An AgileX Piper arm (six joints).
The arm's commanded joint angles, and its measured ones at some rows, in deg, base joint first. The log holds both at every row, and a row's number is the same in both.
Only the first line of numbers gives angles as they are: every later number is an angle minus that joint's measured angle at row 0.
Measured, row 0:
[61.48, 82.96, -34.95, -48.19, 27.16, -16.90]
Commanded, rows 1 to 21:
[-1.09, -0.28, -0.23, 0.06, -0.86, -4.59]
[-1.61, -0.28, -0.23, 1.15, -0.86, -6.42]
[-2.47, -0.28, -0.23, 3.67, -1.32, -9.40]
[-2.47, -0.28, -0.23, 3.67, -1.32, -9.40]
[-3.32, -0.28, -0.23, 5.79, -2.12, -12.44]
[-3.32, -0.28, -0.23, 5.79, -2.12, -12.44]
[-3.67, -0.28, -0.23, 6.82, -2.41, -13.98]
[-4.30, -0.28, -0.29, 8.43, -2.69, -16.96]
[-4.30, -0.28, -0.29, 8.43, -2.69, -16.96]
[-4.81, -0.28, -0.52, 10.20, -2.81, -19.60]
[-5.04, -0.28, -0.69, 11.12, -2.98, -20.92]
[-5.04, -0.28, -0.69, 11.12, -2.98, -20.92]
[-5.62, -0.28, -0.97, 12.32, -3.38, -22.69]
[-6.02, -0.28, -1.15, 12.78, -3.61, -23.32]
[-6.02, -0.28, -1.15, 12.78, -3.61, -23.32]
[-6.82, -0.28, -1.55, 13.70, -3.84, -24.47]
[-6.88, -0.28, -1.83, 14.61, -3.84, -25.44]
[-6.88, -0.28, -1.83, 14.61, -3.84, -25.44]
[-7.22, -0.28, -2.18, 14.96, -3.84, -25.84]
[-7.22, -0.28, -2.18, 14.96, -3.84, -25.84]
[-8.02, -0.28, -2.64, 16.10, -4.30, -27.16]
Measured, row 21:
[-7.05, 0.06, -1.20, 16.22, -1.84, -24.81]
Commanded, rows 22 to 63:
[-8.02, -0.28, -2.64, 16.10, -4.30, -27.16]
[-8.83, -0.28, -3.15, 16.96, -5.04, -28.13]
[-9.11, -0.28, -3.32, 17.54, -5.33, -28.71]
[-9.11, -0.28, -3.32, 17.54, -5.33, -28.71]
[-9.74, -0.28, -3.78, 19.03, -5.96, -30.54]
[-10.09, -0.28, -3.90, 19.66, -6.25, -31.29]
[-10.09, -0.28, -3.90, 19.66, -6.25, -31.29]
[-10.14, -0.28, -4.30, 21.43, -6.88, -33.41]
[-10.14, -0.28, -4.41, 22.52, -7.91, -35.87]
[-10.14, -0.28, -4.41, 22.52, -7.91, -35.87]
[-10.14, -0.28, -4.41, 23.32, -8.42, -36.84]
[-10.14, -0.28, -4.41, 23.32, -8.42, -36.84]
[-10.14, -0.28, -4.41, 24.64, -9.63, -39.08]
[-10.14, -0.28, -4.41, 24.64, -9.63, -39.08]
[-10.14, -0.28, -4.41, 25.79, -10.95, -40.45]
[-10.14, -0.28, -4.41, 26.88, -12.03, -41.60]
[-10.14, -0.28, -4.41, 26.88, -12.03, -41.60]
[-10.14, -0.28, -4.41, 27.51, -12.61, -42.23]
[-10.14, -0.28, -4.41, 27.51, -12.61, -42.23]
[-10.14, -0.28, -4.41, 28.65, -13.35, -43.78]
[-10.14, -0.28, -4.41, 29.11, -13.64, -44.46]
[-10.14, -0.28, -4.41, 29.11, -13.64, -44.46]
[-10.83, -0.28, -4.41, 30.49, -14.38, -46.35]
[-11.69, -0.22, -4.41, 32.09, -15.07, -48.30]
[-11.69, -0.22, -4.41, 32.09, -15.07, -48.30]
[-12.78, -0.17, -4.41, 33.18, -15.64, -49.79]
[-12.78, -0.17, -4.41, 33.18, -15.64, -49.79]
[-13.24, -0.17, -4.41, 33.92, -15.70, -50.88]
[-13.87, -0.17, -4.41, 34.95, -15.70, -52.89]
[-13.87, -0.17, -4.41, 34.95, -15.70, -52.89]
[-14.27, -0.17, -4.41, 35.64, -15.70, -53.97]
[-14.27, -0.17, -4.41, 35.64, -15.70, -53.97]
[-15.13, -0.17, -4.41, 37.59, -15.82, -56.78]
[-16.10, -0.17, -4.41, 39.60, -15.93, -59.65]
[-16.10, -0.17, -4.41, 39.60, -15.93, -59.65]
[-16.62, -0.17, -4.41, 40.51, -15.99, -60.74]
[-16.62, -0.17, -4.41, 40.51, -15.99, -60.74]
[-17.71, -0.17, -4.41, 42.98, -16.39, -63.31]
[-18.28, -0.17, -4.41, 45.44, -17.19, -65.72]
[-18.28, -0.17, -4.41, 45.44, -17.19, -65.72]
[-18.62, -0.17, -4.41, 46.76, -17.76, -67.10]
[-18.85, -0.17, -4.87, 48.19, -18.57, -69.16]
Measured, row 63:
[-18.34, 0.41, -3.44, 46.07, -13.29, -64.98]
